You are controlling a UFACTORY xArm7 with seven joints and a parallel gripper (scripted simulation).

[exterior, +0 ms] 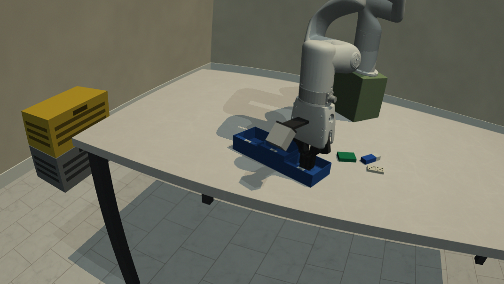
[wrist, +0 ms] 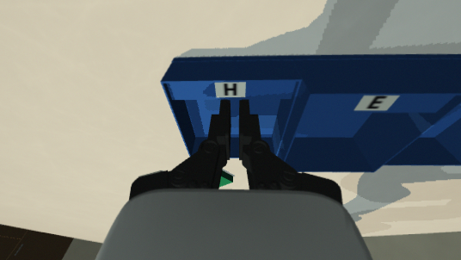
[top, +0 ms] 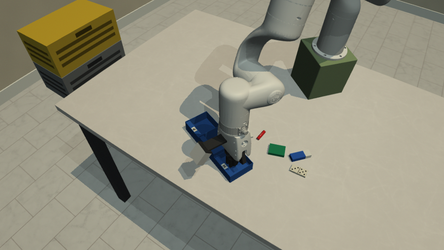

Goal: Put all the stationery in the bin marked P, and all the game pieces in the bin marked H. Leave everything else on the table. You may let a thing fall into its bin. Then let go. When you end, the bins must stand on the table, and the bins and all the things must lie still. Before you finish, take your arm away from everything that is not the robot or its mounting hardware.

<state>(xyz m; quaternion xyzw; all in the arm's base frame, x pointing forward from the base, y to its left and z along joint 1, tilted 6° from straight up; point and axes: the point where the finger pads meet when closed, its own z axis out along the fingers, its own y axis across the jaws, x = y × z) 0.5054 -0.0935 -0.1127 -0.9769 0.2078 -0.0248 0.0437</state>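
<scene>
My gripper is now 12 cm past the green block, 9 cm to the right of it and 3 cm above it. From my hand the other things lie so: blue-and-white eraser: 15 cm behind, 17 cm to the left, 3 cm below; red cylinder: 15 cm behind, 2 cm to the left, 3 cm below; blue three-part bin: 3 cm behind, 7 cm to the right, 1 cm below.
</scene>
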